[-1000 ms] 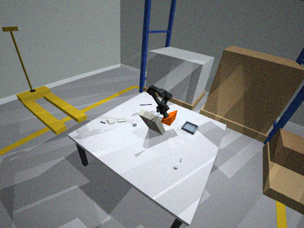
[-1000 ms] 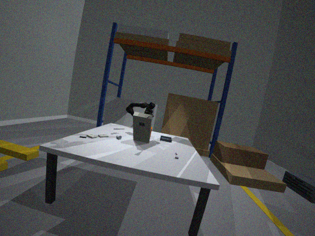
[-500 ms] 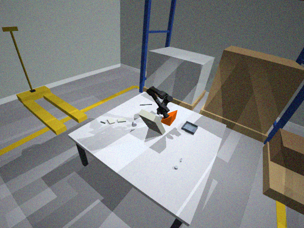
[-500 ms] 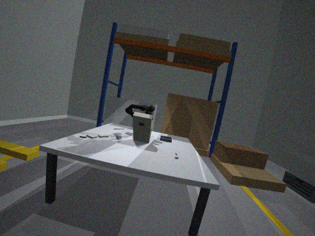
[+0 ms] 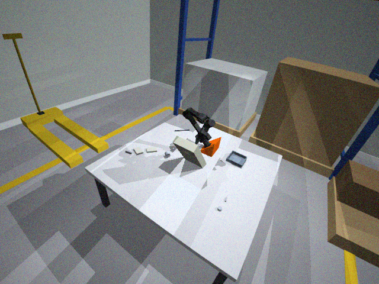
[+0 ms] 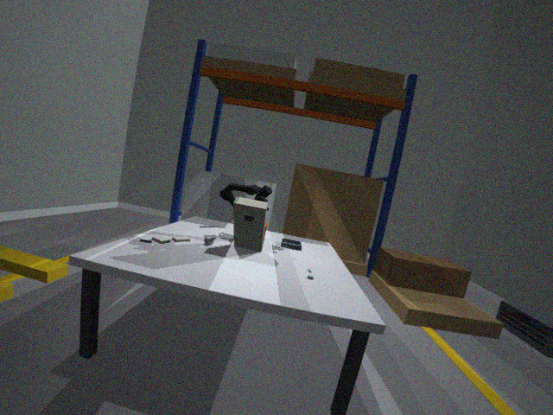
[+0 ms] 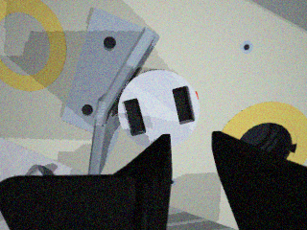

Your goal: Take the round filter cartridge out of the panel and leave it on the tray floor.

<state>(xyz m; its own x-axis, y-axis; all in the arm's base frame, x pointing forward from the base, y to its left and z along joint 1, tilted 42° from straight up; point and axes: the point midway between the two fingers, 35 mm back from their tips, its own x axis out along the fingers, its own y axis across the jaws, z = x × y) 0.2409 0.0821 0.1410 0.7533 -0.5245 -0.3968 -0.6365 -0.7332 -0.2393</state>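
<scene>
Right now my gripper tip is 1 cm short of the round grey filter cartridge and 3 cm above it. Also, from my gripper tip: pale service panel: 5 cm ahead, 1 cm to the right, 5 cm below; then dark tray: 27 cm behind, 33 cm to the left, 21 cm below.
</scene>
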